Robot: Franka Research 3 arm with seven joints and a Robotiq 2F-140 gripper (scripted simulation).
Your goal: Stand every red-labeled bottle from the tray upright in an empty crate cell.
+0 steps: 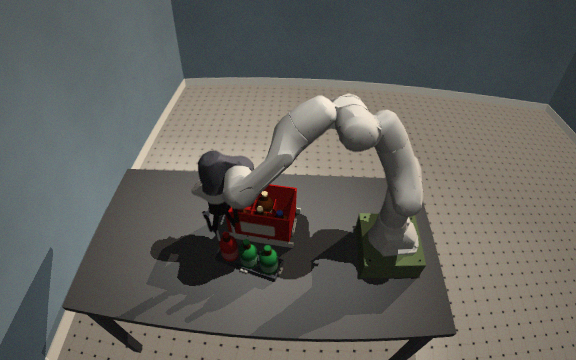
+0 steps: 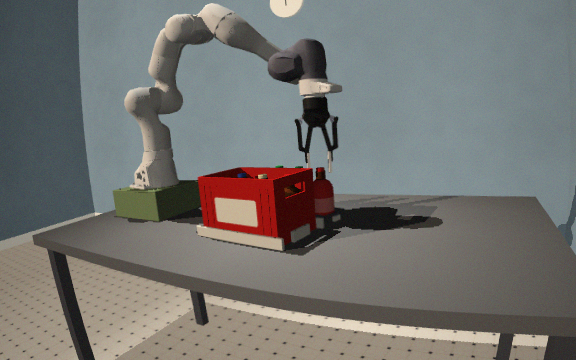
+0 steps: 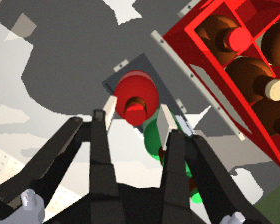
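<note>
Now: the red-labeled bottle 90 mm below my hand. Round my hand: red crate: 190 mm to the right, 110 mm behind, 90 mm below.
</note>
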